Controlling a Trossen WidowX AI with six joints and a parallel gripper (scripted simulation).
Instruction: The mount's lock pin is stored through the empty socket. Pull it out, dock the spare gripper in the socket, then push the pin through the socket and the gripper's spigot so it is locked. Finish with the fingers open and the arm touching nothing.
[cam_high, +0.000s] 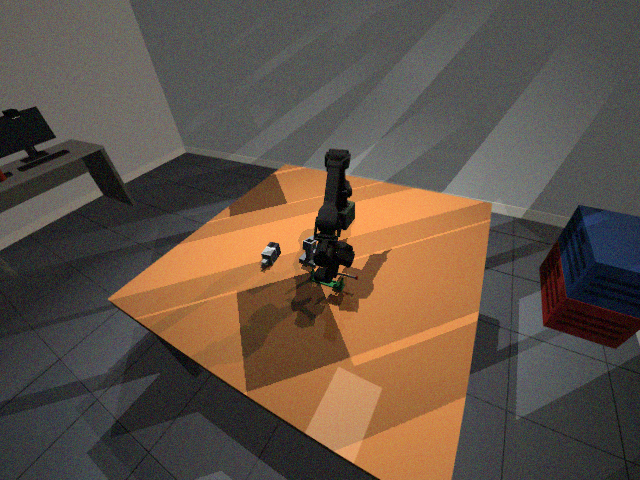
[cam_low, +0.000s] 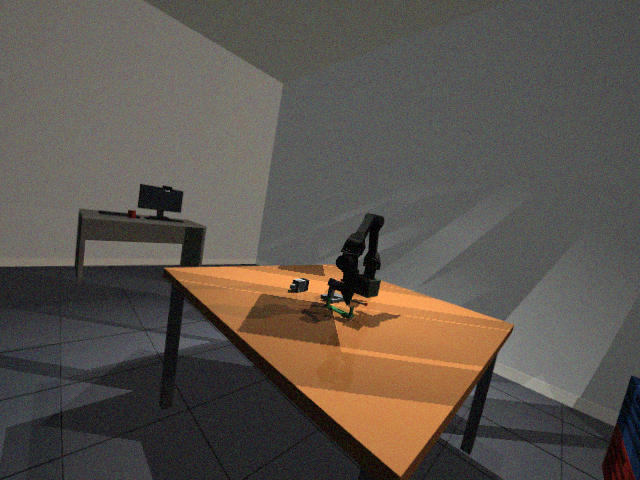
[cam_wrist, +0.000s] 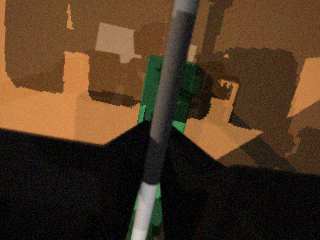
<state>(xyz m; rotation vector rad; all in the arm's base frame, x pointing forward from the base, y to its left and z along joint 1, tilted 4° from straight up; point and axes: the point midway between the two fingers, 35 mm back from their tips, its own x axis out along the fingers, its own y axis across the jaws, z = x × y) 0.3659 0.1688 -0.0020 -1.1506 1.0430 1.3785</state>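
My gripper tip is now 3 cm to the left of the green mount, 2 cm above it and 1 cm short of it. Round my gripper tip: spare gripper: 31 cm to the right, 2 cm below, 1 cm ahead.
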